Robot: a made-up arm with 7 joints. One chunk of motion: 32 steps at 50 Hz.
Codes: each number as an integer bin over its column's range. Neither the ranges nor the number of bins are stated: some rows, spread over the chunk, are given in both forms.
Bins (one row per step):
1: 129 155 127 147 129 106
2: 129 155 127 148 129 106
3: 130 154 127 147 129 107
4: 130 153 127 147 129 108
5: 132 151 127 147 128 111
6: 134 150 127 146 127 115
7: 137 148 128 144 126 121
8: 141 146 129 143 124 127
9: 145 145 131 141 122 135
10: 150 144 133 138 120 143
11: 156 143 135 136 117 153
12: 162 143 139 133 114 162
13: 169 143 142 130 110 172
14: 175 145 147 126 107 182
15: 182 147 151 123 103 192
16: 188 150 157 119 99 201
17: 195 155 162 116 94 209
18: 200 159 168 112 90 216
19: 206 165 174 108 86 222
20: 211 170 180 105 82 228
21: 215 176 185 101 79 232
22: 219 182 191 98 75 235
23: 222 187 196 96 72 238
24: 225 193 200 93 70 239
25: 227 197 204 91 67 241
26: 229 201 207 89 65 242
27: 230 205 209 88 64 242
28: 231 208 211 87 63 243
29: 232 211 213 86 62 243
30: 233 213 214 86 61 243
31: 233 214 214 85 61 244
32: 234 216 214 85 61 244
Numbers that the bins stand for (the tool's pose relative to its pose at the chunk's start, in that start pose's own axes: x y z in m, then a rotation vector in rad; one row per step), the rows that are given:
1: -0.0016 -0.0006 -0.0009 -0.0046 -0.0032 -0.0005
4: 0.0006 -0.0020 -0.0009 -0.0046 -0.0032 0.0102
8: 0.0252 -0.0069 0.0026 -0.0970 -0.0759 0.1123
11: 0.0587 -0.0091 0.0129 -0.2587 -0.1778 0.2520
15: 0.1168 -0.0062 0.0405 -0.5589 -0.3815 0.4615
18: 0.1571 0.0022 0.0699 -0.8130 -0.5706 0.5905
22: 0.1995 0.0185 0.1096 -1.1364 -0.7888 0.6925
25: 0.2174 0.0291 0.1320 -1.2981 -0.9052 0.7248
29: 0.2286 0.0389 0.1475 -1.4136 -0.9780 0.7355
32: 0.2331 0.0425 0.1493 -1.4367 -0.9925 0.7409
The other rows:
2: -0.0016 -0.0006 -0.0009 0.0185 -0.0032 -0.0005
3: 0.0006 -0.0013 -0.0009 -0.0046 -0.0032 0.0049
5: 0.0051 -0.0034 -0.0009 -0.0046 -0.0177 0.0264
6: 0.0095 -0.0041 -0.0009 -0.0277 -0.0323 0.0478
7: 0.0162 -0.0055 0.0009 -0.0739 -0.0468 0.0801
9: 0.0341 -0.0076 0.0060 -0.1432 -0.1050 0.1553
10: 0.0453 -0.0084 0.0095 -0.2125 -0.1341 0.1983
12: 0.0721 -0.0091 0.0198 -0.3280 -0.2214 0.3004
13: 0.0878 -0.0091 0.0250 -0.3973 -0.2796 0.3541
14: 0.1012 -0.0076 0.0336 -0.4896 -0.3233 0.4078
16: 0.1302 -0.0041 0.0509 -0.6513 -0.4396 0.5099
17: 0.1459 -0.0006 0.0595 -0.7206 -0.5124 0.5529
19: 0.1705 0.0065 0.0802 -0.9054 -0.6288 0.6227
20: 0.1816 0.0100 0.0906 -0.9747 -0.6870 0.6549
21: 0.1906 0.0142 0.0992 -1.0671 -0.7306 0.6764
23: 0.2062 0.0220 0.1182 -1.1826 -0.8325 0.7087
24: 0.2129 0.0262 0.1251 -1.2519 -0.8616 0.7140
26: 0.2219 0.0319 0.1372 -1.3443 -0.9343 0.7302
27: 0.2241 0.0347 0.1406 -1.3674 -0.9489 0.7302
28: 0.2264 0.0368 0.1441 -1.3905 -0.9634 0.7355
30: 0.2308 0.0404 0.1493 -1.4136 -0.9925 0.7355
31: 0.2308 0.0411 0.1493 -1.4367 -0.9925 0.7409

